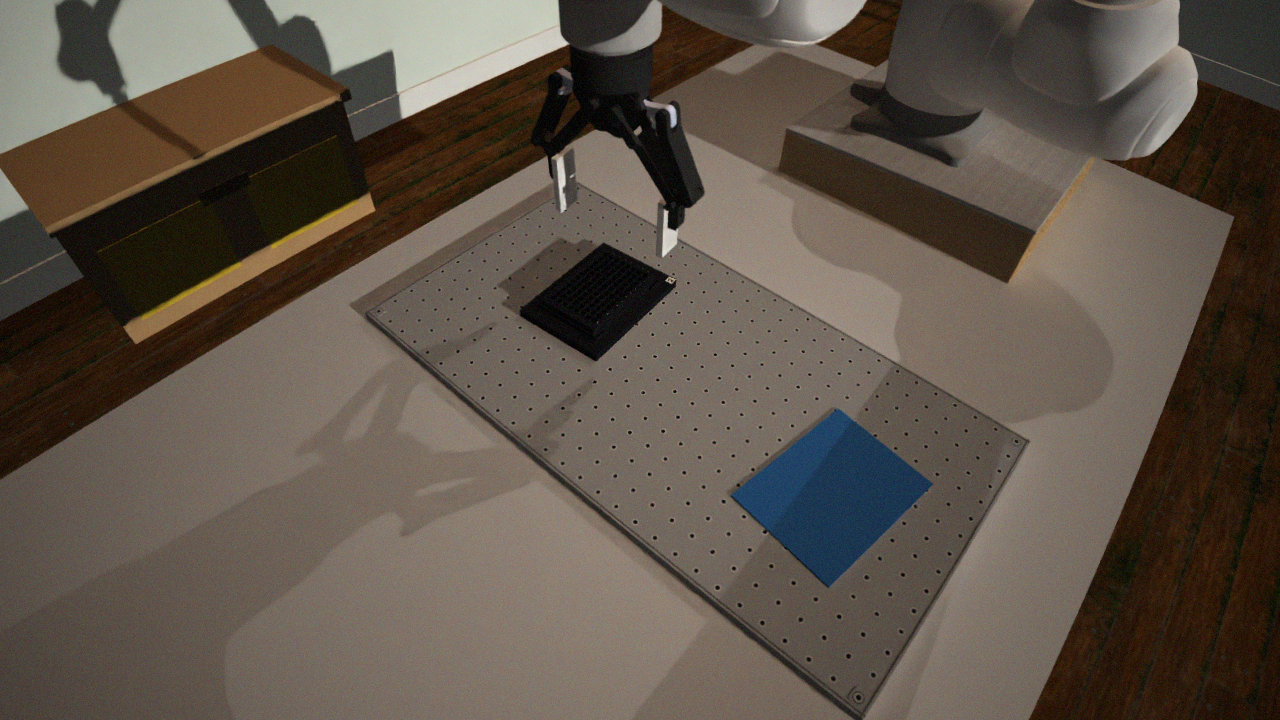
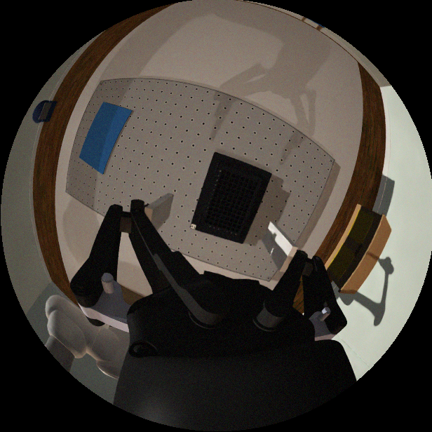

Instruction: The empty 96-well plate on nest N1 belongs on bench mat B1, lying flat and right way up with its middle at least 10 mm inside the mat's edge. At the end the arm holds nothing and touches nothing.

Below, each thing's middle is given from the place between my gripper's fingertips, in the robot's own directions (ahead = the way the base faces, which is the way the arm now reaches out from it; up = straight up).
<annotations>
My gripper is now 110 mm above the black 96-well plate (image 1: 590, 299) and 20 mm to the left of it. Also, from my hand: black nest N1 (image 1: 567, 334): 120 mm below, 20 mm to the right; blue bench mat B1 (image 1: 827, 499): 340 mm to the left, 120 mm below, 50 mm ahead.
</annotations>
